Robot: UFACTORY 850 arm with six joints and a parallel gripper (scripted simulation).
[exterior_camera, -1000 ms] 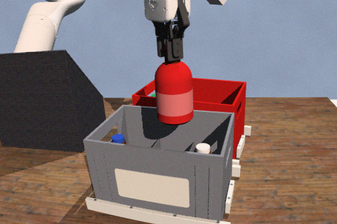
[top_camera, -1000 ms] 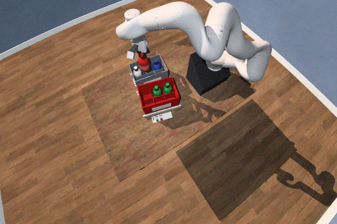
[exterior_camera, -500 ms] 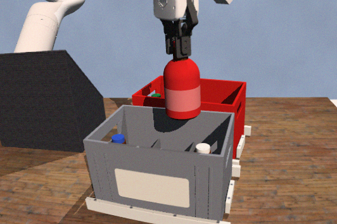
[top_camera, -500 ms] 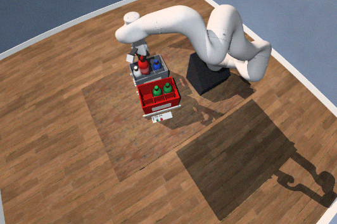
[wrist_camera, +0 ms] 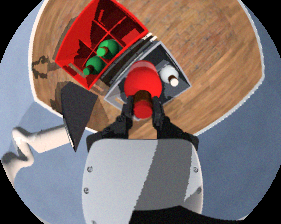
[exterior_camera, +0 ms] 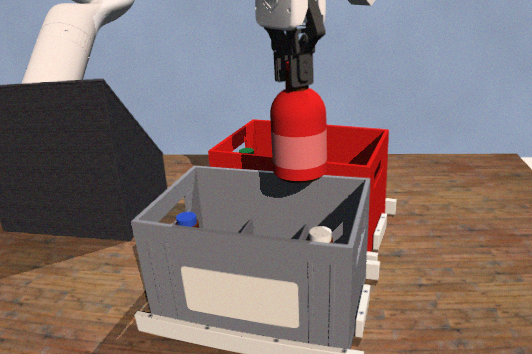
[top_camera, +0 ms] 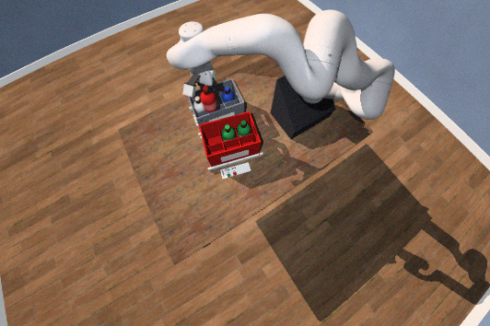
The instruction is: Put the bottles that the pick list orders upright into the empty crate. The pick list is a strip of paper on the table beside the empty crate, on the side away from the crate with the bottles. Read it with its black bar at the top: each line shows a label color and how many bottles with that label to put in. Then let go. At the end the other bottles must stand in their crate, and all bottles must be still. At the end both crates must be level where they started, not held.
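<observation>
My gripper is now 70 mm above the red-capped bottle. Round my hand: grey crate 50 mm behind, 40 mm to the right, 250 mm below; white-capped bottle 20 mm ahead, 110 mm to the right, 250 mm below; green-capped bottle 140 mm to the left, 250 mm below.
</observation>
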